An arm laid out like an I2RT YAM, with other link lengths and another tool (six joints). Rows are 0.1 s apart.
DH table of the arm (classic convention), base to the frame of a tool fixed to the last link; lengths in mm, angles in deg. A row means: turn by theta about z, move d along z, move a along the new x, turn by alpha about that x. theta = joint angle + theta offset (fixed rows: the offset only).
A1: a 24.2; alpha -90; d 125.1; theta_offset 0
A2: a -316.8; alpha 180; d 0; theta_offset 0
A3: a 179.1; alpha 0; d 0; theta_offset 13.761
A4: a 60.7; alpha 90; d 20.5; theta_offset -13.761
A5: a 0; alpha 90; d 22.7; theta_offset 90
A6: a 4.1; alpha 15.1; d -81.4; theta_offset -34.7
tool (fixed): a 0; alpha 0; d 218; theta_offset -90
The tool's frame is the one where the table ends.
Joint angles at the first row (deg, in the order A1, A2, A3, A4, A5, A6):
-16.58 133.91 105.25 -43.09 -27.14 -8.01
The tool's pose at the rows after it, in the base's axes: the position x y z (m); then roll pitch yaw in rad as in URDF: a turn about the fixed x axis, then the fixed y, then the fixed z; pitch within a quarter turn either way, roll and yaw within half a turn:
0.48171 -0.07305 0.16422 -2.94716 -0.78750 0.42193
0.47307 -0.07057 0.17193 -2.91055 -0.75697 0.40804
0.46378 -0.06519 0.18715 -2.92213 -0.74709 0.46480
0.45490 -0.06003 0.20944 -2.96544 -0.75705 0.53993
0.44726 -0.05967 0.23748 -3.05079 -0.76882 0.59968
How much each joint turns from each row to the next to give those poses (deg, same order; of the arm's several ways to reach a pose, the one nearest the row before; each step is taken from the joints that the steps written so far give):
-0.39 -0.07 1.03 -3.37 -0.32 -0.31
-0.13 -0.77 1.59 -5.07 -0.20 -0.87
0.06 -1.44 2.10 -5.11 0.13 -3.19
0.13 -2.38 1.95 -3.98 0.33 -2.93
0.11 -3.56 1.57 -2.18 1.75 -0.39

